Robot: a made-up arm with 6 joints. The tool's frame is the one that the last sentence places. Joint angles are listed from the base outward.
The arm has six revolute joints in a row. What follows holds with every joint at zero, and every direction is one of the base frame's. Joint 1 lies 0.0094 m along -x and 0.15 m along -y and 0.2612 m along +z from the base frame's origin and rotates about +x. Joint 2 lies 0.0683 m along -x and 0.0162 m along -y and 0.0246 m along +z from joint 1 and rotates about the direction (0.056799, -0.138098, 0.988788). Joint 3 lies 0.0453 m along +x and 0.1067 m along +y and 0.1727 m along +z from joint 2 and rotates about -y. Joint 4 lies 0.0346 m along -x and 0.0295 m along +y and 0.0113 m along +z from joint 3 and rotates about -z. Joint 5 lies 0.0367 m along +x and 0.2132 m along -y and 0.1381 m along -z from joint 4 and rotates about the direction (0.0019, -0.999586, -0.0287). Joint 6 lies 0.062 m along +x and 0.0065 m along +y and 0.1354 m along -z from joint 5 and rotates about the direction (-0.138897, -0.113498, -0.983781). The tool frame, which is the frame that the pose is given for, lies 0.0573 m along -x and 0.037 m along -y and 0.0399 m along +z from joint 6; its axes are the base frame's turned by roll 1.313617, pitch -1.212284 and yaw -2.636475 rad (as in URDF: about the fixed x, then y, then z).
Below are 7 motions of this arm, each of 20 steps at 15 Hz.
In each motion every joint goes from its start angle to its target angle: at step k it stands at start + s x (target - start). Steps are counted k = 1, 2, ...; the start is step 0. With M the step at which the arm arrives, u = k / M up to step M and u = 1 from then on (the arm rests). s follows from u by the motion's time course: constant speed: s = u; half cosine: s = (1 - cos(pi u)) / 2; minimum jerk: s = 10 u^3 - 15 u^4 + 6 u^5.
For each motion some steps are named. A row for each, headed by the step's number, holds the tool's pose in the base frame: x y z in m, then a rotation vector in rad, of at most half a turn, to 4 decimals.
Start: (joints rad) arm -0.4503 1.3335 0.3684 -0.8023 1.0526 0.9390
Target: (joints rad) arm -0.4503 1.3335 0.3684 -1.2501 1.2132 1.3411
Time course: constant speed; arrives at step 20
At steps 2, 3, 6, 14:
2: -0.1289 0.1504 0.2706 0.9094 -0.8088 -1.0673
3: -0.1353 0.1516 0.2708 0.8992 -0.7893 -1.0629
6: -0.1545 0.1543 0.2713 0.8660 -0.7322 -1.0475
14: -0.2056 0.1542 0.2738 0.7590 -0.5918 -0.9924

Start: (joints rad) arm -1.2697 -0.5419 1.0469 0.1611 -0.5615 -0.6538
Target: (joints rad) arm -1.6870 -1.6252 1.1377 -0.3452 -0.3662 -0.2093
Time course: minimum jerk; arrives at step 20
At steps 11, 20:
11: -0.0788 -0.0604 0.5676 1.3406 2.2800 -0.1444
20: -0.1607 0.0442 0.5389 1.1516 1.7260 -0.2529

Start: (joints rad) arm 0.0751 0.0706 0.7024 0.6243 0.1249 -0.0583
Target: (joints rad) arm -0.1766 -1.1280 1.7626 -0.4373 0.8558 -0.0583
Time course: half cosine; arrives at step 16
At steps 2, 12, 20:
2: 0.0290 -0.2623 0.2064 -0.4336 -1.7406 -2.3609
12: 0.0422 -0.3526 0.6175 -0.0951 2.3281 0.3570
20: 0.0283 -0.2969 0.6780 -0.1287 2.3701 -0.0958

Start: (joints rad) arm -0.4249 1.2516 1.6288 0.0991 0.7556 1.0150
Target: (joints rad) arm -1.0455 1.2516 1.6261 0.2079 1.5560 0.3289
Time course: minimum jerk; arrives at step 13
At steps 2, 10, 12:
2: 0.0222 0.1238 0.4674 1.3507 -0.1954 -2.3198
10: 0.0581 0.1391 0.3467 2.0695 -0.6456 -2.0398
12: 0.0608 0.1358 0.3367 2.1320 -0.6899 -2.0070

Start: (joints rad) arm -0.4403 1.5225 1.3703 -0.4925 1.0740 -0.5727
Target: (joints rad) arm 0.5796 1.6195 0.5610 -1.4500 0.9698 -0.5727
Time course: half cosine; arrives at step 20
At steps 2, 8, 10, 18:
2: -0.0632 0.1499 0.5883 -2.8731 0.9997 0.4656
8: -0.1513 0.0945 0.6465 -2.8721 0.7889 0.0769
10: -0.1971 0.0613 0.6584 -2.8411 0.6952 -0.1131
18: -0.3377 -0.0491 0.6214 -2.6294 0.4548 -0.6891

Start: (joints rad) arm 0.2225 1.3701 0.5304 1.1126 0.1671 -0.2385
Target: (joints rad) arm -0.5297 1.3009 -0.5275 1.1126 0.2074 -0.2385
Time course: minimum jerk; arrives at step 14
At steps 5, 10, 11, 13, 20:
5: -0.0570 -0.2734 0.1629 0.1207 -1.4369 -1.4227
10: -0.1081 -0.3860 0.4079 -0.7172 -1.9205 -0.5609
11: -0.1136 -0.3772 0.4461 -0.8194 -1.9539 -0.4399
13: -0.1181 -0.3648 0.4791 -0.9089 -1.9781 -0.3310
20: -0.1183 -0.3641 0.4807 -0.9133 -1.9792 -0.3256

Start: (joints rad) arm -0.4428 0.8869 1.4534 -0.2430 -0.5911 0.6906
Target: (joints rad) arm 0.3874 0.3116 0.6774 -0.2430 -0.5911 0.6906
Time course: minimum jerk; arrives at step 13
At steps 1, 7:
1: 0.1137 0.0413 0.3830 0.2879 -2.0739 -1.3734
7: 0.1308 -0.1118 0.3572 -0.2617 -1.8294 -1.6850

